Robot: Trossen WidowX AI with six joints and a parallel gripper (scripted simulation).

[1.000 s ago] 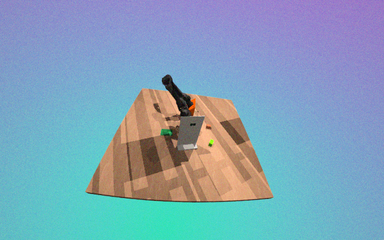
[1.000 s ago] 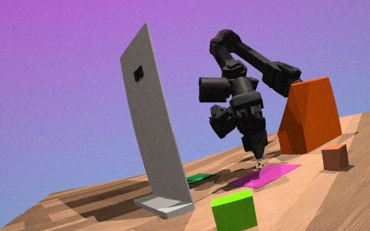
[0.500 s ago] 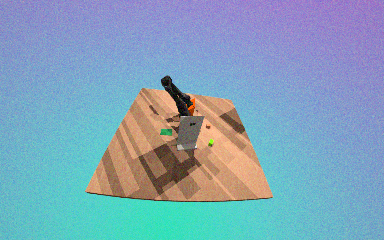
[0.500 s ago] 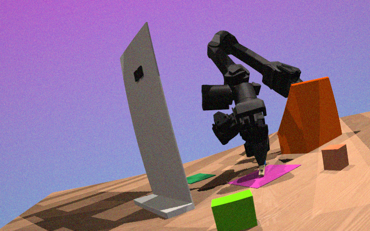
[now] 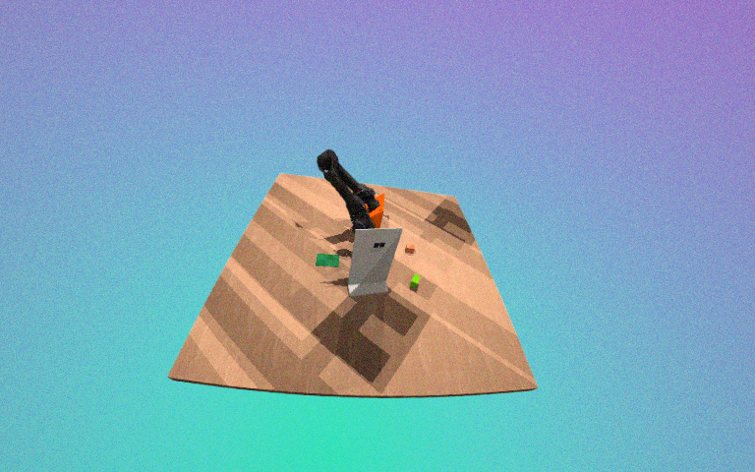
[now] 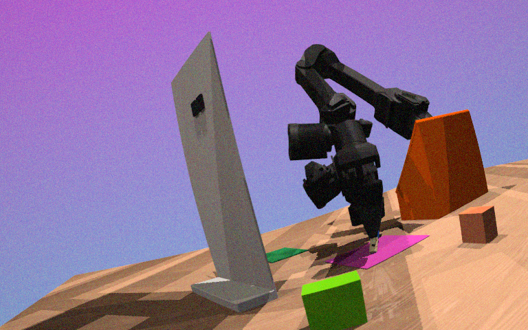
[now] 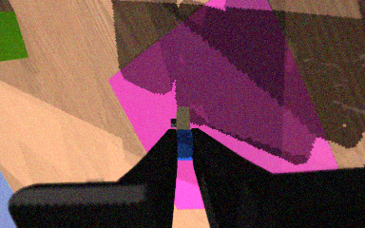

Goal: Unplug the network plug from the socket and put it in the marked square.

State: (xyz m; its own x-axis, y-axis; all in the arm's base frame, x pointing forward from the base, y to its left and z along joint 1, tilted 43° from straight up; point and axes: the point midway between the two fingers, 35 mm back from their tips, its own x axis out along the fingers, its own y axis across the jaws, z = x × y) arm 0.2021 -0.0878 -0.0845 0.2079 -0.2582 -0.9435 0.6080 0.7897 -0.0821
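My gripper tip is right at the network plug. Also, from my gripper tip: flat green patch (30 mm ahead, 250 mm to the right, 20 mm below); magenta square (20 mm below); grey panel (180 mm ahead, 70 mm to the right, 130 mm above).
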